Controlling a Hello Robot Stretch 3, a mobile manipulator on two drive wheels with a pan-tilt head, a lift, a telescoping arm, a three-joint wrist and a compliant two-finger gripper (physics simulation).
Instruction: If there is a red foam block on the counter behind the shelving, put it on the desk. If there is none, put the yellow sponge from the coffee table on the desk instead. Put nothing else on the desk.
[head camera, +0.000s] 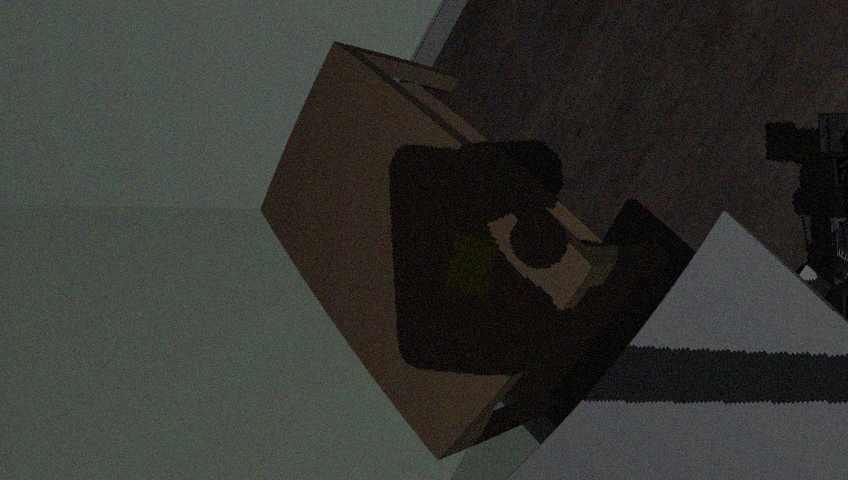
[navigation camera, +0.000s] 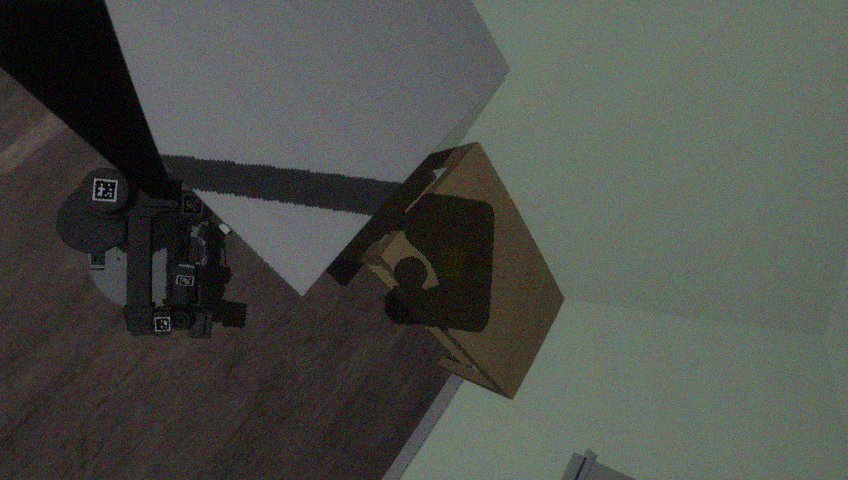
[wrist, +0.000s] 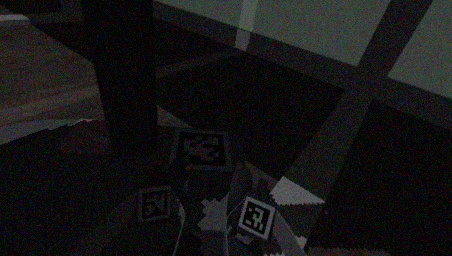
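Seen in the pictures: gripper, fingertip midpoint: (navigation camera: 193, 222) (wrist: 209, 177); robot's base, link origin: (navigation camera: 190, 247).
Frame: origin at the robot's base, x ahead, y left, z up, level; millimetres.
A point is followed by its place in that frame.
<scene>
The scene is dim. A brown coffee table (head camera: 331, 179) @(x 1140, y -224, z 450 mm) (navigation camera: 522, 289) @(x 1134, y -119, z 450 mm) stands against the pale green wall. A dark shadow covers much of its top. Inside the shadow the yellow sponge (head camera: 472, 262) @(x 686, y -8, z 495 mm) (navigation camera: 455, 258) @(x 706, y 8, z 495 mm) shows only as a faint yellowish patch on the table top. My gripper (head camera: 823, 196) (navigation camera: 192, 278) (wrist: 209, 177) @(x 5, y 78, z 176 mm) is well away from the table, low over the wooden floor. Its fingers stand apart with nothing between them. No red foam block, counter or desk is in view.
A large pale grey panel (head camera: 731, 286) (navigation camera: 311, 77) stands beside the coffee table, with a dark shadow band across it. Dark wooden floor (head camera: 623, 90) @(x 551, y -413, z 0 mm) (navigation camera: 284, 387) @(x 323, y -527, z 0 mm) lies between me and the table. A dark post (wrist: 126, 70) and crossing bars show in the wrist view.
</scene>
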